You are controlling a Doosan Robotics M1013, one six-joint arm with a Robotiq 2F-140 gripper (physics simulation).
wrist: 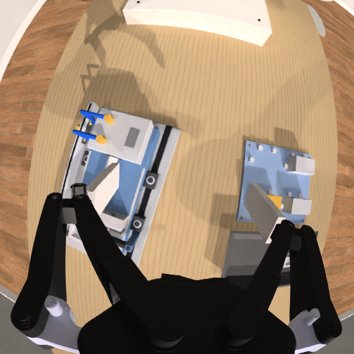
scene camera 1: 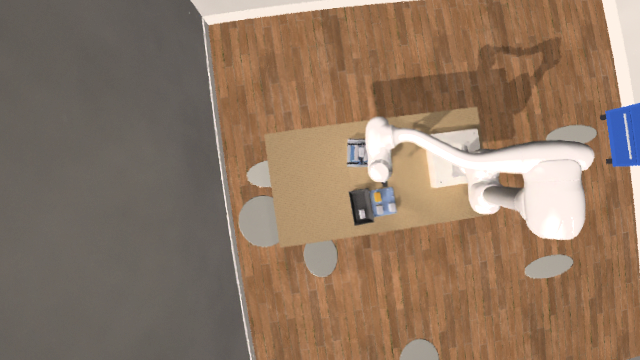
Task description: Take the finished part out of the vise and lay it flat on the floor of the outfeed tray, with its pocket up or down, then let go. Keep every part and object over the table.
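Note:
The machine bed (scene camera 1: 351,153) (wrist: 155,197) has a blue floor, and grey vise jaws (scene camera 1: 361,153) (wrist: 115,221) stand in it. I cannot tell the finished part apart from the jaws; my left finger covers some of that spot in the wrist view. The black outfeed tray (scene camera 1: 355,198) (wrist: 243,247) lies apart from the bed, with a small light block (scene camera 1: 362,214) inside. My gripper (wrist: 185,184) is wide open and empty, above the table between bed and tray. One finger overlaps the bed in view, the other the tray's side. In the scene view the arm mostly hides it.
A blue plate (scene camera 1: 389,194) (wrist: 257,172) with pale blocks (wrist: 302,165) and an orange block (scene camera 1: 377,197) (wrist: 274,201) adjoins the tray. A grey box (wrist: 125,131) with blue and yellow fittings stands on the bed's end. The white robot base plate (scene camera 1: 439,170) (wrist: 195,27) is on the table (scene camera 1: 310,190).

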